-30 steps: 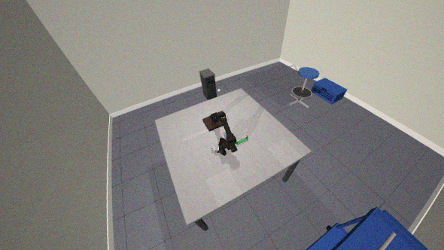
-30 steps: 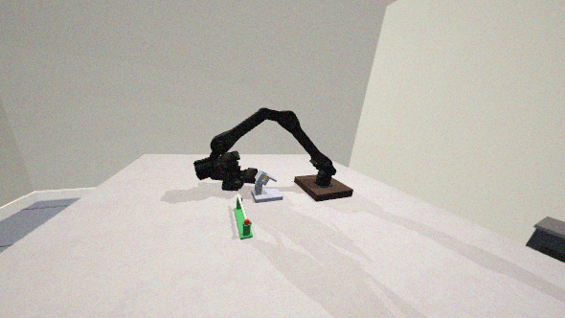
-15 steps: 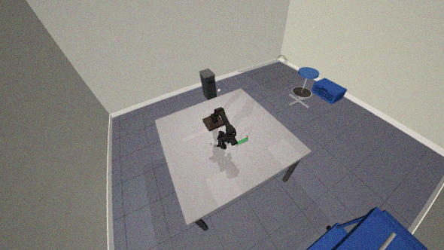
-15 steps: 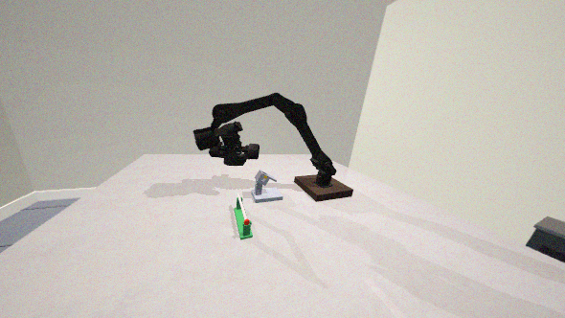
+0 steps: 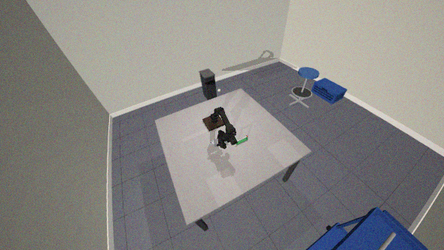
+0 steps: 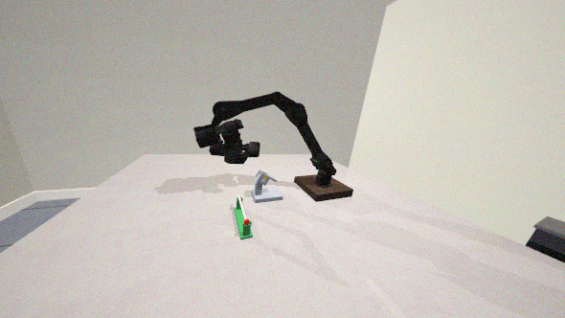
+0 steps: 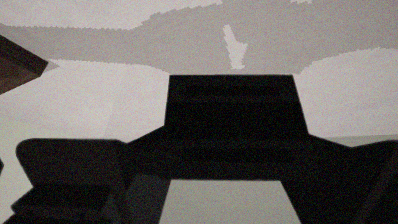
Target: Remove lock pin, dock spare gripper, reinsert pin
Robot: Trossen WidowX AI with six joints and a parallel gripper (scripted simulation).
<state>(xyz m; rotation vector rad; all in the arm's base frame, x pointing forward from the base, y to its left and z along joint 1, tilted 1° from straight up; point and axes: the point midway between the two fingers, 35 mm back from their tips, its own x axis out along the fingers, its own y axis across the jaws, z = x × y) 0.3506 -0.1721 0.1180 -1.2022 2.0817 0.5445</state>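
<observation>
Now: gripper tip 10 mm below the spare gripper. From my gripper tip the other things lie so: green pin rest: 60 mm ahead, 260 mm to the left, 90 mm below; then socket: 60 mm behind, 150 mm to the left, 60 mm below.
</observation>
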